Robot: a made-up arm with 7 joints.
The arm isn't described. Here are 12 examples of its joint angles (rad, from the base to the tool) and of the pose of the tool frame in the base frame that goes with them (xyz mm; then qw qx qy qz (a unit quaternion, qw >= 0)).
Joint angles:
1: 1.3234 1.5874 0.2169 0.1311 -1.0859 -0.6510 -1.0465
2: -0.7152 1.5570 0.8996 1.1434 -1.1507 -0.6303 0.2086
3: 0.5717 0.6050 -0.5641 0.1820 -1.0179 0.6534 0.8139
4: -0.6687 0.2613 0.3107 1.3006 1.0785 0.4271 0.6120
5: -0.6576 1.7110 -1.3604 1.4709 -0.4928 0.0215 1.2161
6: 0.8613 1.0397 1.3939 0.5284 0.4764 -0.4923 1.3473
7: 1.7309 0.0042 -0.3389 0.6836 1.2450 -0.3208 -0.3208
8: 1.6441 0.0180 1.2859 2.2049 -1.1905 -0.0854 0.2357
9: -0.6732 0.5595 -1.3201 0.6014 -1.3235 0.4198 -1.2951
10: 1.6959 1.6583 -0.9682 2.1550 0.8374 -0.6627 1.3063
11: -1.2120 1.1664 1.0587 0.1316 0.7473 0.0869 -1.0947
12: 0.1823 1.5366 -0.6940 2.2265 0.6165 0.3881 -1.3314
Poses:
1: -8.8 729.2 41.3 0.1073 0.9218 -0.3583 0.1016
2: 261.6 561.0 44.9 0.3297 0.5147 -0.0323 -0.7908
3: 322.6 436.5 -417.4 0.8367 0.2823 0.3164 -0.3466
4: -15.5 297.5 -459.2 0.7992 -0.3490 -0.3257 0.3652
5: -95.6 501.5 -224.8 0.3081 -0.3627 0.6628 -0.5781
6: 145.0 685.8 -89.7 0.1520 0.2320 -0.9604 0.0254
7: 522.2 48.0 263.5 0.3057 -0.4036 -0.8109 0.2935
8: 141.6 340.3 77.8 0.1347 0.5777 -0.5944 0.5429
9: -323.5 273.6 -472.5 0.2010 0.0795 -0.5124 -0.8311
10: 170.1 288.4 162.9 0.0618 0.0860 -0.4541 -0.8846
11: -193.0 692.7 -92.8 0.2726 0.8978 0.1085 0.3284
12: 206.1 248.7 -120.1 0.5490 0.5070 -0.6498 -0.1388
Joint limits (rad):
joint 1: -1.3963..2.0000
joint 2: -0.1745..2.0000
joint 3: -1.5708..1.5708
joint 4: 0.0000..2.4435
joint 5: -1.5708..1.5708
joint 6: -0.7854..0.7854
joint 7: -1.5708..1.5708
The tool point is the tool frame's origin. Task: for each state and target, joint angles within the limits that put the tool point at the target. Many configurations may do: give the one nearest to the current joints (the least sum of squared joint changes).
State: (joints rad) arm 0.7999 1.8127 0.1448 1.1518 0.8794 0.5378 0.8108
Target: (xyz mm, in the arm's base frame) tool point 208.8 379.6 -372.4
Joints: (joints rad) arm -0.0936 0.9877 -0.5345 1.2518 0.8794 0.5378 0.8108
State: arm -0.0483 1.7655 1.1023 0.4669 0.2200 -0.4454 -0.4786
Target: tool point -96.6 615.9 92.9
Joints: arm 0.8049 1.2887 1.5708 1.1418 0.2200 -0.4454 -0.4786
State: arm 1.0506 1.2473 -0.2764 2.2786 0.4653 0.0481 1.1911
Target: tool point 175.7 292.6 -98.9
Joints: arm 0.4678 1.7943 -1.0683 2.2394 0.4653 0.0481 1.1911
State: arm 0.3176 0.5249 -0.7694 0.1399 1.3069 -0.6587 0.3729
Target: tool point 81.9 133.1 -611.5
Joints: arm 0.0404 0.1432 -0.8329 0.2899 1.3069 -0.6587 0.3729
